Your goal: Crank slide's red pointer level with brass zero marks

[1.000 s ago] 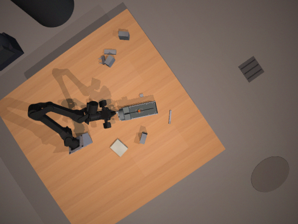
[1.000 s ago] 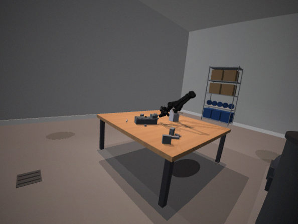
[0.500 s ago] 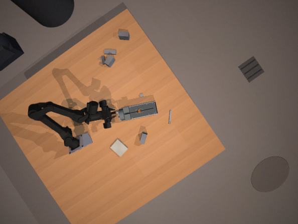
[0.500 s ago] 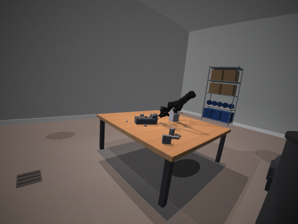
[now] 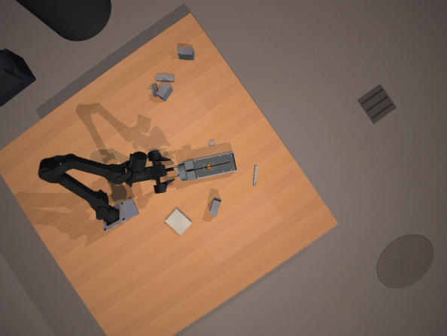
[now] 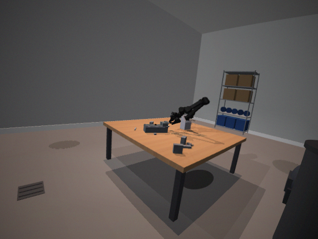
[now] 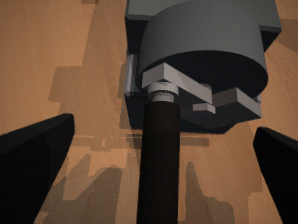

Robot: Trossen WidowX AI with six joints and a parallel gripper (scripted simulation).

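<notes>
The dark crank handle lies 20 mm behind my gripper tip, 10 mm to the left of it and 10 mm above it. From my gripper tip the other things lie so: red pointer 150 mm ahead, 70 mm to the right, 20 mm below; white square plate 230 mm to the right, 110 mm behind, 90 mm below; small grey cube 220 mm ahead, 90 mm below, 30 mm to the left.
</notes>
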